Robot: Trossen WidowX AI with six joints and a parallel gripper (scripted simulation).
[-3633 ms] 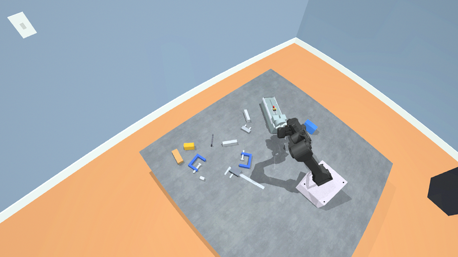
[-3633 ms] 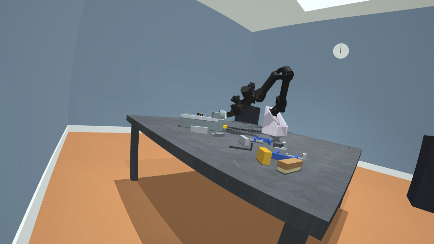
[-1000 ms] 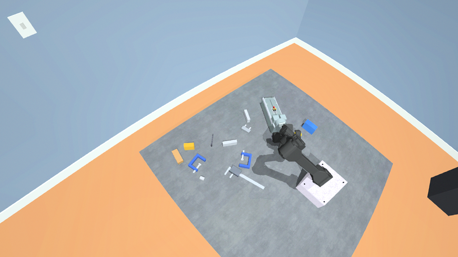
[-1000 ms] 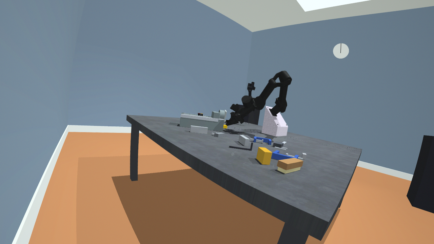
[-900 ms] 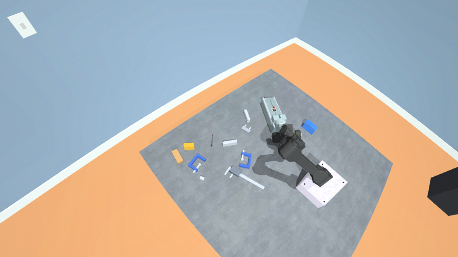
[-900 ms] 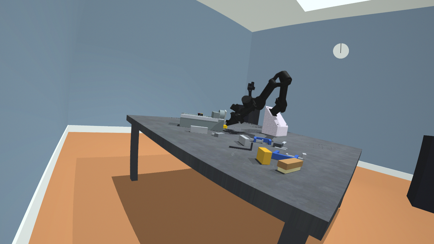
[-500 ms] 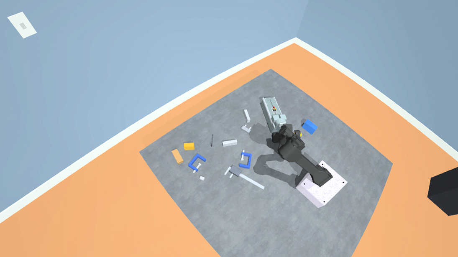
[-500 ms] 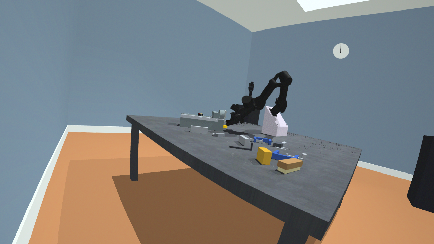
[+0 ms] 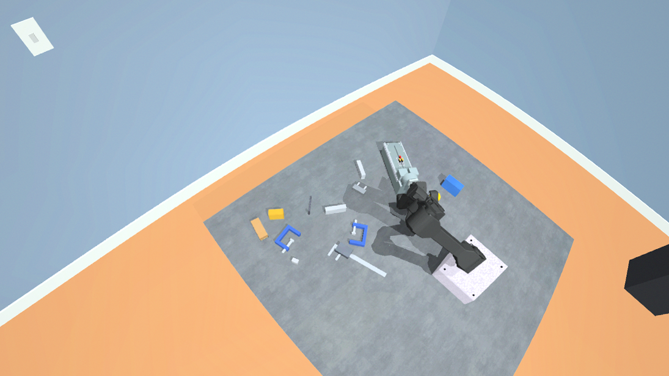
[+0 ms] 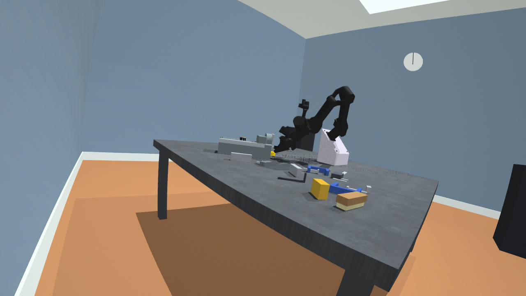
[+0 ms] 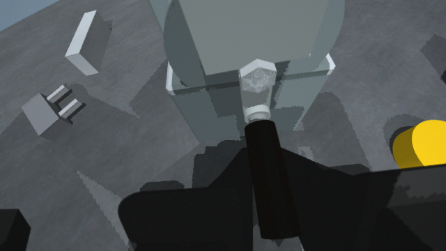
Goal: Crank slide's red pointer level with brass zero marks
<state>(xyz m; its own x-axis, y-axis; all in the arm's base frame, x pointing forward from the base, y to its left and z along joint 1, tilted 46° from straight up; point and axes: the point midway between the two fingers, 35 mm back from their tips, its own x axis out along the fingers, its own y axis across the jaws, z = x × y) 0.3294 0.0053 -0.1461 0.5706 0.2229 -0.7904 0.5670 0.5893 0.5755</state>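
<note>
The dark handle is 3 cm above my gripper tip, 2 cm behind it and 1 cm to the left of it. Round my gripper tip: red pointer (15 cm ahead, 10 cm to the right, 5 cm above); then yellow round piece (11 cm to the right, 8 cm behind, 3 cm below); then pronged grey block (18 cm ahead, 13 cm to the left, 3 cm below).
</note>
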